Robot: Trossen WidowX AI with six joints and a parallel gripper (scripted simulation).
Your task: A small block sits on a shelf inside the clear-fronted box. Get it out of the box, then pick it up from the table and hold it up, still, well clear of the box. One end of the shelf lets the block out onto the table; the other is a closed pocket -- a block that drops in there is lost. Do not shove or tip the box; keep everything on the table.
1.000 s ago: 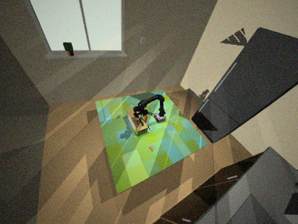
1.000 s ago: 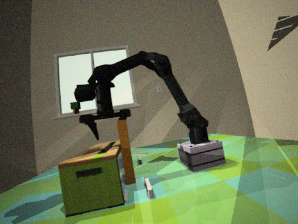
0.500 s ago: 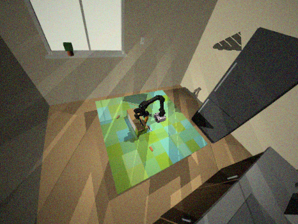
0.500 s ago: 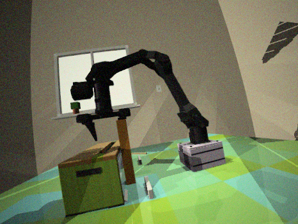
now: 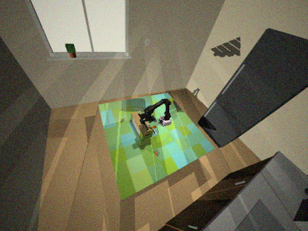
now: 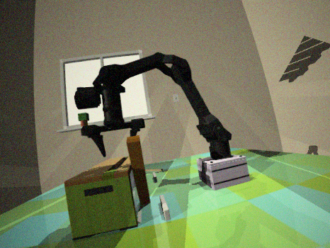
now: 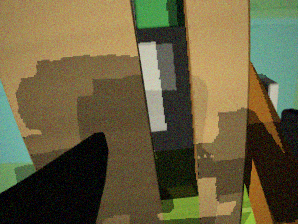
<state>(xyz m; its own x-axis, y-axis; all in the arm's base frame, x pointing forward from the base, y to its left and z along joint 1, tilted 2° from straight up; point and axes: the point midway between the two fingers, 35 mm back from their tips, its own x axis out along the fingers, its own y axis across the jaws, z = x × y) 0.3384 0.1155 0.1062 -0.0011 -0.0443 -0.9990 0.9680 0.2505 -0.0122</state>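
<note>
Right now the green block is 2 cm ahead of my gripper tip, 6 cm to the right of it and 7 cm below it. Round my gripper tip: orange bar (7 cm behind, 4 cm to the left, 7 cm below); box (1 cm ahead, 7 cm to the right, 10 cm below); thin stick (1 cm ahead, 44 cm to the right, 16 cm below).
</note>
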